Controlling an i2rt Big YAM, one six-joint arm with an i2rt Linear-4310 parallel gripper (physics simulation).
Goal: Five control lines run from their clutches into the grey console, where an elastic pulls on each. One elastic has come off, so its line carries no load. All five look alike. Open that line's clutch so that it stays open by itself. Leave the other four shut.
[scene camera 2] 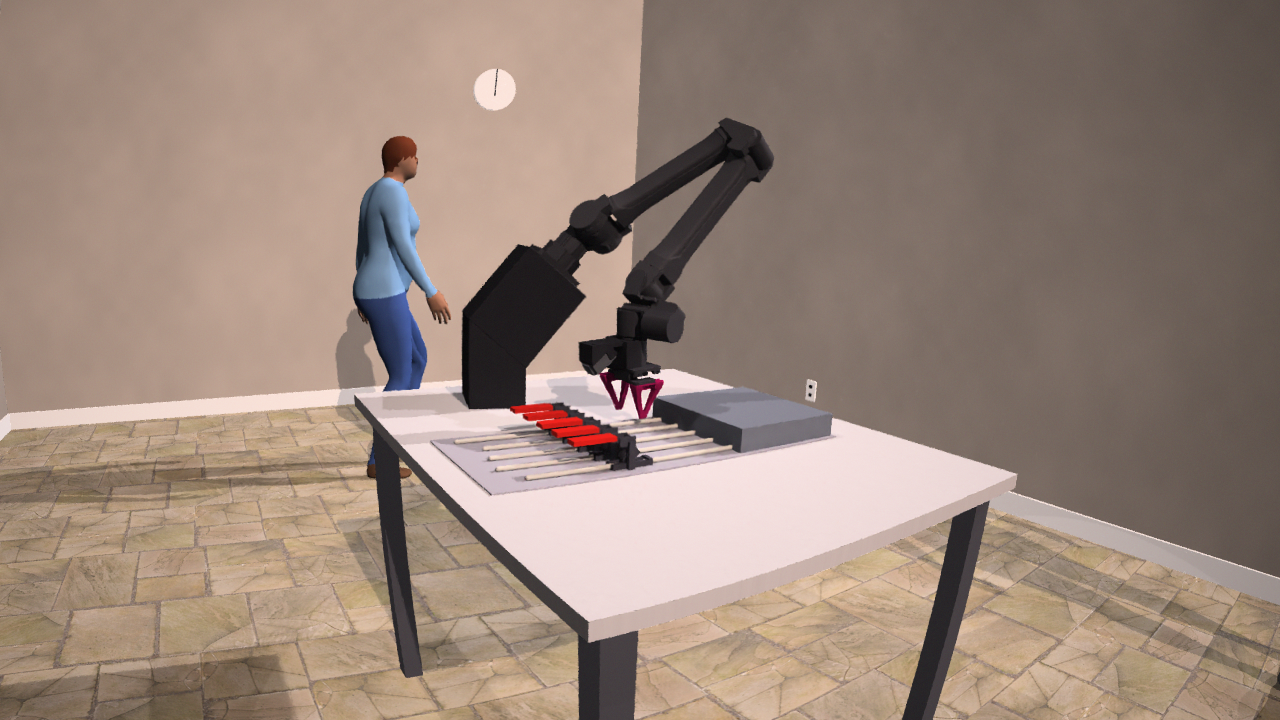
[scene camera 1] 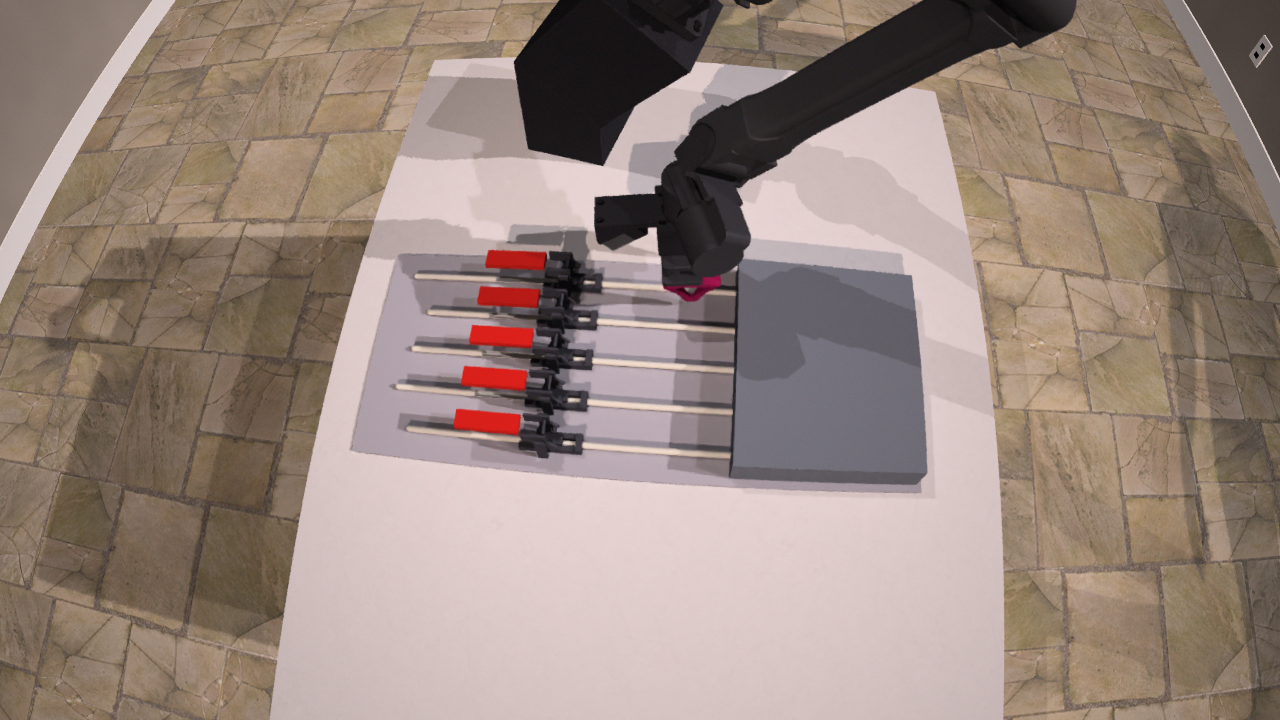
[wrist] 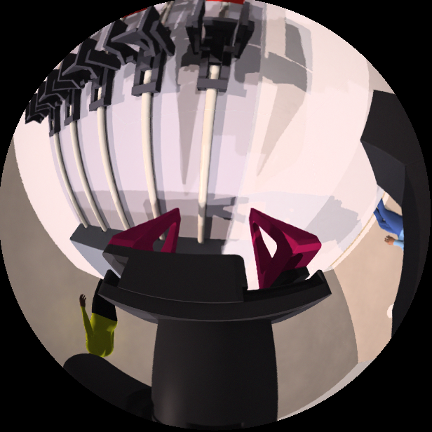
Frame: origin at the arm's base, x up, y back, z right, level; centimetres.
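Seen in the pictures: gripper, between the fingertips: (scene camera 2: 630,413) (scene camera 1: 689,275); arm's base, origin of its link: (scene camera 2: 550,268).
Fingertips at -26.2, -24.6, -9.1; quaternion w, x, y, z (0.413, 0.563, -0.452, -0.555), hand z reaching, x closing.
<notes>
Pixels of each thing's top centre, then the offset from my fingertips to it, as dx, dy, dz. Level surfaces: height alone.
- grey console, centre of its top: (scene camera 1: 833,362) (scene camera 2: 743,405) +2.6, -9.3, -19.6
- farthest handle, centre of its top: (scene camera 1: 531,258) (scene camera 2: 542,405) +3.8, -4.4, +19.3
- nearest handle, centre of its top: (scene camera 1: 503,422) (scene camera 2: 604,436) +3.8, -26.1, +15.8
- pale lilac base plate, centre of its top: (scene camera 1: 449,352) (scene camera 2: 517,457) -1.8, -16.8, +27.5
- white table, height of its surface: dx -2.1
Five beige lines run left to right into the grey console (scene camera 1: 832,376) (scene camera 2: 778,419). Each passes through a black clutch with a red handle; the farthest handle (scene camera 1: 515,259) and the nearest handle (scene camera 1: 486,420) (scene camera 2: 592,440) lie low like the others, all pointing away from the console. The clutches look alike and shut. My gripper (scene camera 1: 691,291) (scene camera 2: 631,412) (wrist: 214,212) is open, pointing down above the farthest line (wrist: 206,145), between its clutch (wrist: 220,37) and the console. In the wrist view that line shows between the magenta fingertips. Whether they straddle it or hang above it is hard to tell.
The lines lie over a pale lilac base plate (scene camera 1: 380,416) on the white table (scene camera 1: 626,591). The arm's black base (scene camera 1: 599,89) (scene camera 2: 519,331) stands at the table's back. A person in blue (scene camera 2: 386,232) is behind the table; one in yellow (wrist: 101,332) shows in the wrist view.
</notes>
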